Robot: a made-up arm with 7 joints. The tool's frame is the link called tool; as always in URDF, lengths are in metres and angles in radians. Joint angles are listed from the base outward.
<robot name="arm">
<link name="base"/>
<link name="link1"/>
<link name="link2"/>
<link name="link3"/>
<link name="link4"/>
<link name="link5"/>
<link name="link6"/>
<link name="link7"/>
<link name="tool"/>
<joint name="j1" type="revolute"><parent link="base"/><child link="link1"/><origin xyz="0.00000 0.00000 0.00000" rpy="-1.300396 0.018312 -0.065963"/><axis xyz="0 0 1"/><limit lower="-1.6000" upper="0.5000"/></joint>
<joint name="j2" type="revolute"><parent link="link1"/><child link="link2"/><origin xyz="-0.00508 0.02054 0.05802" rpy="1.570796 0.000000 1.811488"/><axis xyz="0 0 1"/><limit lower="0.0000" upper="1.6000"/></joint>
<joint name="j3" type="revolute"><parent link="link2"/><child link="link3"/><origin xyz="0.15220 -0.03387 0.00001" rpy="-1.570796 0.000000 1.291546"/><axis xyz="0 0 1"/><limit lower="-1.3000" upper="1.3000"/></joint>
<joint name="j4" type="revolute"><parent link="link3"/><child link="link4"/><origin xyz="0.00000 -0.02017 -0.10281" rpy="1.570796 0.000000 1.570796"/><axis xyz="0 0 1"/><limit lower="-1.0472" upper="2.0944"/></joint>
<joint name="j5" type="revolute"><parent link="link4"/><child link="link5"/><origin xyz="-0.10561 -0.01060 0.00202" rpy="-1.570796 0.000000 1.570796"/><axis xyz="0 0 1"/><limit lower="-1.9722" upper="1.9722"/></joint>
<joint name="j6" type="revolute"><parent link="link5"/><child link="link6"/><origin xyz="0.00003 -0.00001 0.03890" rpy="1.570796 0.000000 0.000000"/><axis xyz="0 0 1"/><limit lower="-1.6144" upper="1.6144"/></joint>
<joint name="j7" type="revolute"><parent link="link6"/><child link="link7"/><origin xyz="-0.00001 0.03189 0.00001" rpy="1.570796 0.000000 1.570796"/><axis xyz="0 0 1"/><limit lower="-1.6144" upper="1.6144"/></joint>
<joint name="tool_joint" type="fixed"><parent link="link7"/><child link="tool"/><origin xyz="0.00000 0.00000 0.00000" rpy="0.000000 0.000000 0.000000"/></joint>
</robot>
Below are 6 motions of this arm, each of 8 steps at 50 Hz.
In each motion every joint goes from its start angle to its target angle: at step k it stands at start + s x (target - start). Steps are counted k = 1, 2, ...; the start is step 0. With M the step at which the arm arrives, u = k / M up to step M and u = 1 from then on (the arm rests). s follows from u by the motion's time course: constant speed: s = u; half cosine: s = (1 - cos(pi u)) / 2; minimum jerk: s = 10 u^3 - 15 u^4 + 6 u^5.
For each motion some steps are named. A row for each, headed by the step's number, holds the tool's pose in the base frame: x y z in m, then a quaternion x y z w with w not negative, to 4 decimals.
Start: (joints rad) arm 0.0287 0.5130 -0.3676 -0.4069 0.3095 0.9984 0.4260
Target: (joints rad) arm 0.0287 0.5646 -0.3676 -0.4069 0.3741 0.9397 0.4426
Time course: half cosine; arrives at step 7
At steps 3, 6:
3: 0.1060 0.1381 -0.2624 0.4872 0.2793 0.1229 0.8182
6: 0.1075 0.1442 -0.2592 0.5093 0.2504 0.1290 0.8132

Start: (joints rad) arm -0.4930 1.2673 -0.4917 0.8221 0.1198 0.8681 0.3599
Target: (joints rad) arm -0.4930 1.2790 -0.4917 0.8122 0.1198 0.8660 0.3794
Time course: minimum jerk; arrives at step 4
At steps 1, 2, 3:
1: 0.1873 0.4137 -0.1347 0.6735 0.4689 0.4020 0.4060
2: 0.1875 0.4140 -0.1330 0.6764 0.4642 0.4042 0.4045
3: 0.1877 0.4142 -0.1314 0.6793 0.4595 0.4063 0.4030

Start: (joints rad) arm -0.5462 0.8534 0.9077 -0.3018 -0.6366 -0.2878 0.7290
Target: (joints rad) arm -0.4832 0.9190 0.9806 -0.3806 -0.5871 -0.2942 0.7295
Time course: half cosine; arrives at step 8
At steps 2, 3, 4, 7, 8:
2: 0.1547 0.3060 0.0140 -0.1061 -0.6390 0.4239 0.6331
3: 0.1505 0.3058 0.0168 -0.0951 -0.6464 0.4220 0.6285
4: 0.1456 0.3053 0.0200 -0.0822 -0.6550 0.4196 0.6230
7: 0.1343 0.3036 0.0277 -0.0509 -0.6752 0.4125 0.6094
8: 0.1333 0.3034 0.0283 -0.0483 -0.6768 0.4119 0.6082

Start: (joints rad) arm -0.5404 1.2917 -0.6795 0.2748 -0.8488 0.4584 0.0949
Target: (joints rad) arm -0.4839 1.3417 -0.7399 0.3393 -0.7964 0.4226 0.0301
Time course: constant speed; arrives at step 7
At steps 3, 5, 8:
3: 0.2235 0.3227 -0.1596 0.3169 0.4219 0.0236 0.8491
5: 0.2171 0.3295 -0.1611 0.3275 0.4358 0.0228 0.8380
8: 0.2106 0.3362 -0.1622 0.3379 0.4498 0.0217 0.8264

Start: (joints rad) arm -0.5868 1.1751 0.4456 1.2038 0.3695 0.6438 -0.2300
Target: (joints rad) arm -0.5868 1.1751 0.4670 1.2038 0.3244 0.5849 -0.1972
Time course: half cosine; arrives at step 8
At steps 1, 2, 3, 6, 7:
1: 0.1579 0.4530 -0.1082 0.2236 0.5448 0.4364 0.6803
2: 0.1580 0.4530 -0.1082 0.2236 0.5414 0.4368 0.6828
3: 0.1582 0.4531 -0.1081 0.2236 0.5361 0.4374 0.6865
6: 0.1589 0.4534 -0.1078 0.2235 0.5180 0.4400 0.6986
7: 0.1590 0.4535 -0.1077 0.2234 0.5144 0.4406 0.7010

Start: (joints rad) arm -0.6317 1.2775 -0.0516 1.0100 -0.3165 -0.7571 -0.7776
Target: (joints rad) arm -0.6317 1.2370 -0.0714 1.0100 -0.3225 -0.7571 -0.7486
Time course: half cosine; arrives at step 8
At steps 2, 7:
2: 0.2225 0.4112 -0.0570 0.4847 0.0383 -0.1692 0.8573
7: 0.2268 0.4063 -0.0704 0.4712 0.0337 -0.1704 0.8648

